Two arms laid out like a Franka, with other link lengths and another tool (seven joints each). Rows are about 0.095 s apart.
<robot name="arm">
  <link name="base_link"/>
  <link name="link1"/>
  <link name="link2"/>
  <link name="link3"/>
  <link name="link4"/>
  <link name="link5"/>
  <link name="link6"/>
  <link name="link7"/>
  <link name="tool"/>
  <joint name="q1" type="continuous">
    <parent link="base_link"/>
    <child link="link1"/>
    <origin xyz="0 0 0.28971"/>
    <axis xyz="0 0 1"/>
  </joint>
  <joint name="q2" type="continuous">
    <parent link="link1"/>
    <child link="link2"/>
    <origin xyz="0 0 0"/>
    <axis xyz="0 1 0"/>
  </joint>
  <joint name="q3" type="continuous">
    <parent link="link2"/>
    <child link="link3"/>
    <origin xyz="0 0 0.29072"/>
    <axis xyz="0 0 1"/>
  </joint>
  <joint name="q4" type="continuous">
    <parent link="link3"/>
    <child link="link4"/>
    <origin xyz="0.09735 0 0"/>
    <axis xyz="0 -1 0"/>
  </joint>
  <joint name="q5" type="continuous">
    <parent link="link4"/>
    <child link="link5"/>
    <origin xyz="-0.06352 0 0.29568"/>
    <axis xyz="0 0 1"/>
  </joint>
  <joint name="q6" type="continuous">
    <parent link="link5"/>
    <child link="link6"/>
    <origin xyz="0 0 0"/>
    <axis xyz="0 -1 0"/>
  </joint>
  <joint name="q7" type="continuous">
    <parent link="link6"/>
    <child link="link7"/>
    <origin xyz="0.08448 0 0"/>
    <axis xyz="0 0 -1"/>
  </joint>
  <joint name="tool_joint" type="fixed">
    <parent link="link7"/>
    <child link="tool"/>
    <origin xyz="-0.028 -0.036 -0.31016" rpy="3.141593 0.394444 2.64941"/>
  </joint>
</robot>
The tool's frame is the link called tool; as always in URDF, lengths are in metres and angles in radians. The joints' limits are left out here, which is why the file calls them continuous.
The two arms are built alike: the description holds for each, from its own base.
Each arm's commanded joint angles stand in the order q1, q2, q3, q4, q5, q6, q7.
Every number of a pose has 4 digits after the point. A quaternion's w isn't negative.
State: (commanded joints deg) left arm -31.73 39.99 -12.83 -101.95 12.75 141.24 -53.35; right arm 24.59 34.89 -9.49 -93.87 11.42 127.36 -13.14
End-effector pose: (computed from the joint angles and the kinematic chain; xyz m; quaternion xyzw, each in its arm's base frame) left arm 0.3943 -0.4377 -0.0461 0.2228 0.9539 -0.0495 0.1950; right arm 0.5561 0.1421 0.0269 0.0511 0.9819 0.0190 0.1815
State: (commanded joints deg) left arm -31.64 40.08 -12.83 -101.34 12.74 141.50 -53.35; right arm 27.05 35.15 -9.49 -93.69 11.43 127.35 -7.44
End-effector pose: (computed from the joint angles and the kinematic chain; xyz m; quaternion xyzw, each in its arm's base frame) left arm 0.3998 -0.4411 -0.0431 0.2206 0.9531 -0.0529 0.2006; right arm 0.5453 0.1670 0.0255 0.0784 0.9807 0.0119 0.1786
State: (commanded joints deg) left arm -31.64 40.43 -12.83 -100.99 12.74 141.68 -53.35; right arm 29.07 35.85 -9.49 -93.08 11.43 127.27 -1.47
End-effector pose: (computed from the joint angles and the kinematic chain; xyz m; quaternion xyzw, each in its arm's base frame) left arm 0.4011 -0.4426 -0.0442 0.2198 0.9529 -0.0542 0.2016; right arm 0.5356 0.1881 0.0222 0.1111 0.9782 0.0027 0.1752
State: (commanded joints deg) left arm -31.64 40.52 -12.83 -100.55 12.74 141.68 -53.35; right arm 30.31 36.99 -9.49 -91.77 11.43 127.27 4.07
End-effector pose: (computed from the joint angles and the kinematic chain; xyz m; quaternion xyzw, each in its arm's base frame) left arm 0.4038 -0.4446 -0.0426 0.2190 0.9525 -0.0556 0.2041; right arm 0.5319 0.2033 0.0186 0.1461 0.9737 -0.0059 0.1749
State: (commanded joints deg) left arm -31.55 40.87 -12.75 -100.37 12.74 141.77 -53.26; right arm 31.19 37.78 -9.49 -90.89 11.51 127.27 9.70
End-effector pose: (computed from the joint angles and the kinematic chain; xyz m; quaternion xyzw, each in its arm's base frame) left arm 0.4049 -0.4435 -0.0451 0.2183 0.9528 -0.0552 0.2035; right arm 0.5276 0.2151 0.0159 0.1856 0.9671 -0.0148 0.1732
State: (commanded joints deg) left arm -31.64 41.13 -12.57 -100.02 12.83 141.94 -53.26; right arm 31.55 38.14 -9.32 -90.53 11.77 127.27 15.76
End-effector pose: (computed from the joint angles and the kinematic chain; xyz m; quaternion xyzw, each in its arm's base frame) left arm 0.4075 -0.4441 -0.0457 0.2181 0.9524 -0.0554 0.2057; right arm 0.5221 0.2240 0.0144 0.2333 0.9574 -0.0236 0.1686
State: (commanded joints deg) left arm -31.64 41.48 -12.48 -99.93 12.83 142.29 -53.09; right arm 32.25 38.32 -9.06 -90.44 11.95 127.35 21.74
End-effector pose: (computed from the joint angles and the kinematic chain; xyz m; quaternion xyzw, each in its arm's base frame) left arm 0.4082 -0.4441 -0.0483 0.2187 0.9521 -0.0563 0.2061; right arm 0.5144 0.2365 0.0132 0.2762 0.9466 -0.0319 0.1634
